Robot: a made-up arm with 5 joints. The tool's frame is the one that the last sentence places. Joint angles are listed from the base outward.
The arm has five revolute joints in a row. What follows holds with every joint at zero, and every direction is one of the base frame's.
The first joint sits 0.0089 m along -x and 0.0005 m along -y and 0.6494 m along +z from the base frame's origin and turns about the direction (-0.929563, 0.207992, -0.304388), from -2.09 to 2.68 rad.
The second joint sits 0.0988 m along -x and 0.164 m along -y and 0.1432 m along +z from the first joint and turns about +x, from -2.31 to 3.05 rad.
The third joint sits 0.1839 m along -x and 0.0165 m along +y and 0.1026 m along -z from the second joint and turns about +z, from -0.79 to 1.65 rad.
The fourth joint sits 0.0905 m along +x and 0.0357 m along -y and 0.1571 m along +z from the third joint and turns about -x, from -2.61 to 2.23 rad.
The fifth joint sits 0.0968 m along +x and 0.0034 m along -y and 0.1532 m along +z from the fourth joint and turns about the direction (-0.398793, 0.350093, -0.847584), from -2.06 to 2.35 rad.
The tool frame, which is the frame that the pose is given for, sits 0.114 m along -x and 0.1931 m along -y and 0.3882 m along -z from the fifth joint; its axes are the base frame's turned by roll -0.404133, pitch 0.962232 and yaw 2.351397 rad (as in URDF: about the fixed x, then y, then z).
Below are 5 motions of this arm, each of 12 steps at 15 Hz.
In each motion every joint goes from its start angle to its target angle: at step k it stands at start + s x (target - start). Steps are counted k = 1, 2, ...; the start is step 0. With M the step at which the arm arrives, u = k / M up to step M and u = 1 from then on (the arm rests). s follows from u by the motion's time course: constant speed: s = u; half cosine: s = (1 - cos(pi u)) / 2; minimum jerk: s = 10 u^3 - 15 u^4 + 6 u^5.
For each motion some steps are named. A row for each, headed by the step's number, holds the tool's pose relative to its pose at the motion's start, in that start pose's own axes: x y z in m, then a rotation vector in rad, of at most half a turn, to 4 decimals.
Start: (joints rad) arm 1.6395 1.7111 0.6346 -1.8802 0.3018
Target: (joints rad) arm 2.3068 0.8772 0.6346 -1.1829 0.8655
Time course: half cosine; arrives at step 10
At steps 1, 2, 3, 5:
1: -0.0114 0.0114 0.0005 0.0421 0.0395 0.0189
2: -0.0438 0.0417 0.0063 0.1649 0.1552 0.0707
3: -0.0896 0.0800 0.0264 0.3576 0.3383 0.1422
5: -0.1642 0.1268 0.1146 0.8729 0.8428 0.2781

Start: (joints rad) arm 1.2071 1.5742 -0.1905 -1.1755 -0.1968
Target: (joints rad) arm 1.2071 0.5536 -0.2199 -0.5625 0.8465
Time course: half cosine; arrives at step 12
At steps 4, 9, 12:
4: -0.0993 0.0559 0.1057 0.3758 0.1798 0.3459
9: -0.1778 -0.0624 0.3721 1.1148 1.0337 0.9887
12: -0.1415 -0.0970 0.4106 1.2234 1.3283 1.0847

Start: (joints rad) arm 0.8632 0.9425 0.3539 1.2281 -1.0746
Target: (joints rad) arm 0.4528 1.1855 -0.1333 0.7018 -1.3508
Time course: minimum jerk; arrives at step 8
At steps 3, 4, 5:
3: 0.0661 -0.0340 -0.0354 -0.1334 0.1586 -0.2788
4: 0.0983 -0.0730 -0.0670 -0.2482 0.3005 -0.5000
5: 0.1105 -0.1156 -0.0956 -0.3637 0.4517 -0.7161

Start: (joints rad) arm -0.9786 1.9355 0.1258 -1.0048 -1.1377
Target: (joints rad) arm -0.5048 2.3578 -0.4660 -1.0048 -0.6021
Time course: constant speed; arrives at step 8
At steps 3, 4, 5, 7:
3: -0.0677 0.0630 0.0764 0.1754 0.2012 0.1398
4: -0.0871 0.0791 0.1057 0.2300 0.2741 0.1748
5: -0.1043 0.0933 0.1363 0.2824 0.3493 0.2037
7: -0.1315 0.1175 0.2001 0.3808 0.5052 0.2427

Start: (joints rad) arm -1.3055 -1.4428 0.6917 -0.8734 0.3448
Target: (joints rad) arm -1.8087 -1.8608 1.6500 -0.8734 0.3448
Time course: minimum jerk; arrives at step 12
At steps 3, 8, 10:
3: 0.0003 -0.0023 -0.0179 -0.0312 -0.0411 0.0760
8: 0.0028 -0.0442 -0.1334 -0.1982 -0.2968 0.5804
10: 0.0038 -0.0616 -0.1607 -0.2298 -0.3594 0.7073

